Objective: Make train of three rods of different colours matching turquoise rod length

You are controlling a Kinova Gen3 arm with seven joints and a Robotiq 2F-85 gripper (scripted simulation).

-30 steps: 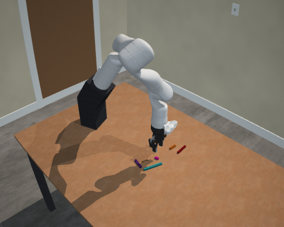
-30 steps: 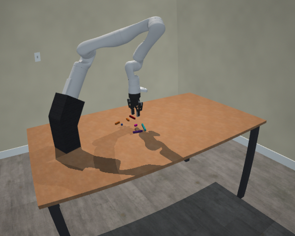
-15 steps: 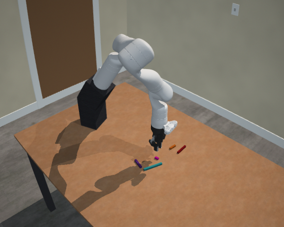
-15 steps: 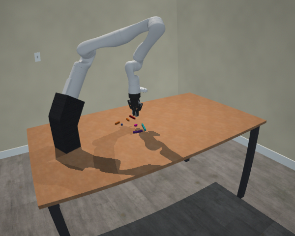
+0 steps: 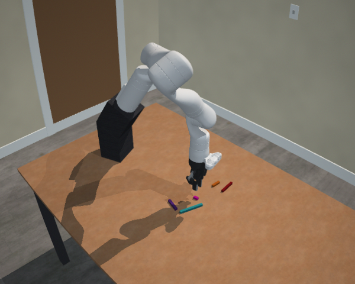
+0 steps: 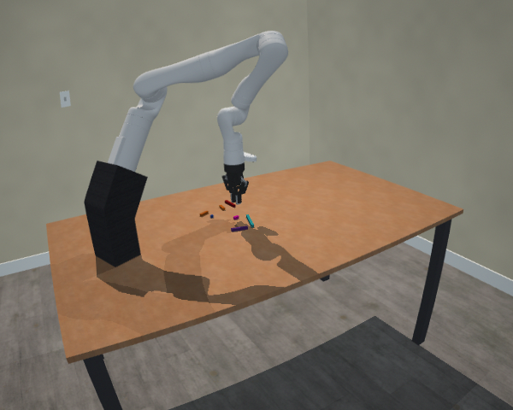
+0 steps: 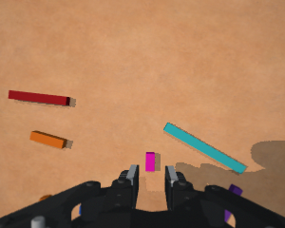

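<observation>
Right now the magenta rod is 8 cm below my hand. From my hand the other things lie so: turquoise rod 2 cm ahead, 6 cm to the right, 8 cm below; purple rod 5 cm behind, 9 cm to the right, 8 cm below; blue rod 7 cm behind, 8 cm to the left, 8 cm below.
</observation>
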